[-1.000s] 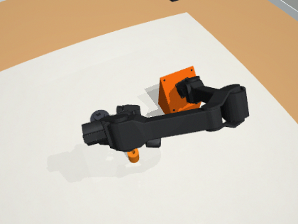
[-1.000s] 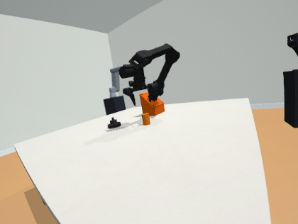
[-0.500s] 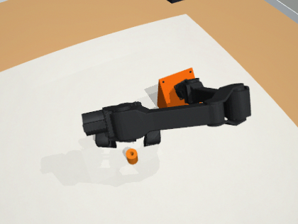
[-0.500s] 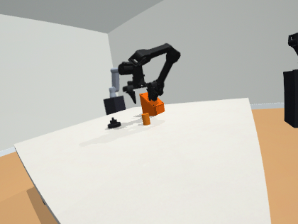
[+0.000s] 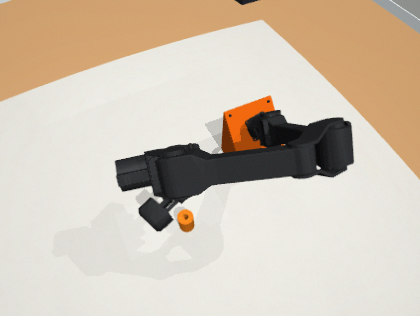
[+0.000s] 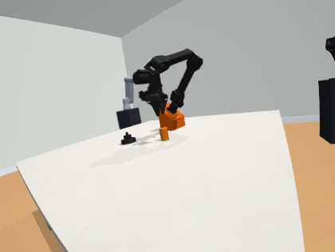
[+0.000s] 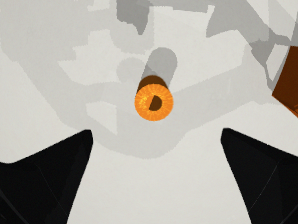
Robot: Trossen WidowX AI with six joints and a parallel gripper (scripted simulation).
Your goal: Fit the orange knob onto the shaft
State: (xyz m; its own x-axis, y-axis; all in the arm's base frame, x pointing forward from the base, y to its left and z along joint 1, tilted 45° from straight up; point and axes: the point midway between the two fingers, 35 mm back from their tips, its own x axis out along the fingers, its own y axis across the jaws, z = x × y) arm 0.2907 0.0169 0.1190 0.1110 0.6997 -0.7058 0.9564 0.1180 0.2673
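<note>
Now: gripper tip 10 cm above the orange knob. From my gripper tip the other things lie so: round pedestal: 3 cm ahead, 22 cm to the right, 9 cm below.
</note>
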